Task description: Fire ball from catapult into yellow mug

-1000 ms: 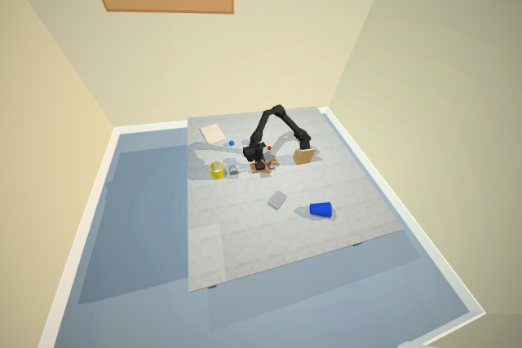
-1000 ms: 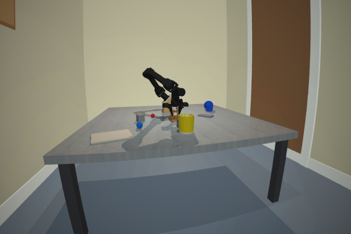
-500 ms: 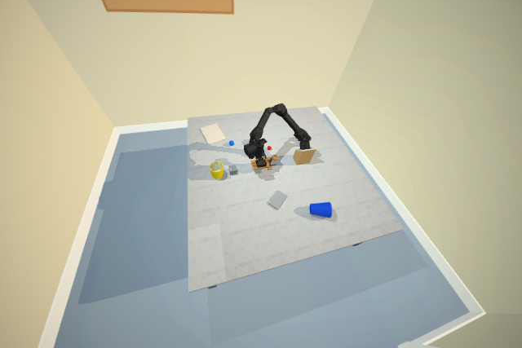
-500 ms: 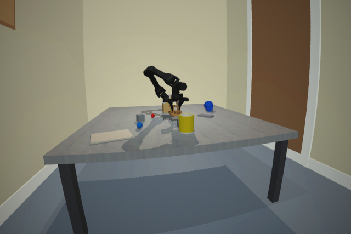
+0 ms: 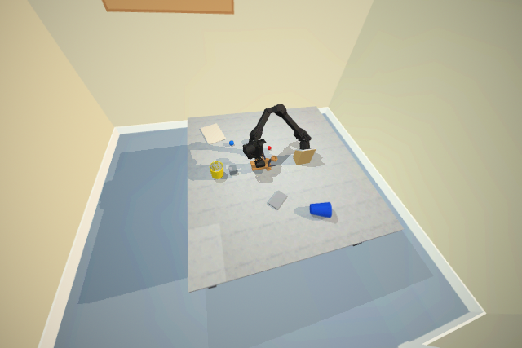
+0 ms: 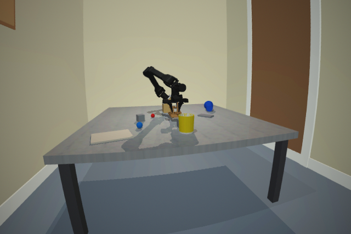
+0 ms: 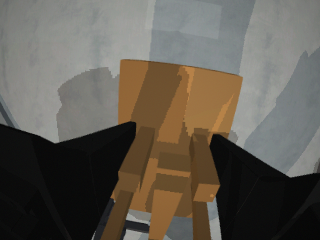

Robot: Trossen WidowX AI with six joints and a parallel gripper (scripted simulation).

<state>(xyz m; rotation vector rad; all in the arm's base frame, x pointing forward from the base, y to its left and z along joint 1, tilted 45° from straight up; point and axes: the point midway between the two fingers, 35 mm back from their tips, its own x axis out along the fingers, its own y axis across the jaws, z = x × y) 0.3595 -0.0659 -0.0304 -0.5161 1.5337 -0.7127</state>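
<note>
Right now my gripper tip is 16 cm past the red ball, 15 cm to the left of it and 5 cm above it. The rest, counted from my gripper tip: flat grey slab 5 cm behind, 28 cm to the left, 6 cm below; then yellow mug 28 cm ahead, 2 cm to the right, 3 cm below; then wooden catapult 7 cm behind, 3 cm to the left, 2 cm above.
</note>
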